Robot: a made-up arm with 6 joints.
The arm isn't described. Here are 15 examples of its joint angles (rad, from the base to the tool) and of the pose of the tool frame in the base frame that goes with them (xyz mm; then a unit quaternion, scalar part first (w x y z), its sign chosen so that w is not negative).
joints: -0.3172 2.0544 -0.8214 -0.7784 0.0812 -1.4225
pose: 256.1 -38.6 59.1 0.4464 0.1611 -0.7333 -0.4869
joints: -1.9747 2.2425 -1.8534 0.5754 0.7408 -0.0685
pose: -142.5 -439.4 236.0 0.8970 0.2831 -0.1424 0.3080
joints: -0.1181 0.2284 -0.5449 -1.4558 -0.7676 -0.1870
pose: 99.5 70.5 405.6 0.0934 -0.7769 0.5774 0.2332
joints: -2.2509 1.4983 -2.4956 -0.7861 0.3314 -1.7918
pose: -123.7 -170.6 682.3 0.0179 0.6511 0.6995 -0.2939
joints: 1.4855 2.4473 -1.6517 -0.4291 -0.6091 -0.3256
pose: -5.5 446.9 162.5 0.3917 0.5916 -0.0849 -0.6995
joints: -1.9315 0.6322 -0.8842 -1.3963 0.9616 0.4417
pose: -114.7 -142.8 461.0 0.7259 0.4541 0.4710 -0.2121
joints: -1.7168 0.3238 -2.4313 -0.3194 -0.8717 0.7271
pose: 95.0 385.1 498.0 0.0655 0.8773 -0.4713 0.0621
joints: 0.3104 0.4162 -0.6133 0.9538 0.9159 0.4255
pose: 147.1 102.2 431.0 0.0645 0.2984 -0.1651 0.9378
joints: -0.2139 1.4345 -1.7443 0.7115 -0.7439 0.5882
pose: 242.7 -86.0 594.6 0.5107 -0.4354 -0.5088 0.5391
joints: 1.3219 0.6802 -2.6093 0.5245 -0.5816 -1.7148
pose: -76.5 -295.8 615.3 0.7264 -0.4550 -0.3879 0.3389
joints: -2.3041 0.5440 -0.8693 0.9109 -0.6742 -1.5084
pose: -73.1 -44.2 557.8 0.6891 0.1156 0.5702 -0.4320
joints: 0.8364 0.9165 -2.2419 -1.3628 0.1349 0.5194
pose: -10.5 2.9 725.8 0.4490 -0.7365 -0.0643 0.5018
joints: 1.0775 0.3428 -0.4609 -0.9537 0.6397 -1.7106
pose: 103.4 144.3 339.9 0.2190 0.6817 -0.6971 0.0384
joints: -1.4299 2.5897 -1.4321 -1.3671 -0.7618 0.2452
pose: 124.6 -297.3 38.8 0.4243 0.0367 0.4700 0.7731
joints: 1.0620 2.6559 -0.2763 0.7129 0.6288 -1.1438
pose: -40.7 23.3 9.0 0.5681 -0.4995 -0.5700 -0.3208
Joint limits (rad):
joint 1: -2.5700..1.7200
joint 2: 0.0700..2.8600
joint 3: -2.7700..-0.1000
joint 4: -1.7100..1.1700
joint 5: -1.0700..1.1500
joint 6: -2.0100..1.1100
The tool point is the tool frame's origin. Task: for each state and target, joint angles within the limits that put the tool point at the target. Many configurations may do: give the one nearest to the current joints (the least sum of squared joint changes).
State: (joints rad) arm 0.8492 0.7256 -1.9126 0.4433 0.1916 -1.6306
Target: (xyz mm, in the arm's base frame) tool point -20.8 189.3 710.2
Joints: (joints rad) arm 1.5300 1.4934 -2.4406 0.5337 0.2422 -1.4837
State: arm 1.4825 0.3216 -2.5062 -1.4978 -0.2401 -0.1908
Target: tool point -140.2 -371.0 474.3
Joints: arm 1.3456 0.0761 -2.4767 -1.4915 -0.5582 -0.1802
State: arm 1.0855 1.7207 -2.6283 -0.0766 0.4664 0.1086
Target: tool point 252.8 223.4 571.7
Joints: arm 0.6921 1.4750 -1.9955 -0.1633 0.8170 0.1524
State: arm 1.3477 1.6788 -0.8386 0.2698 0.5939 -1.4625
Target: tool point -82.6 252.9 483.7
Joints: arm 1.7200 1.0141 -1.1993 0.4260 0.6850 -1.4964
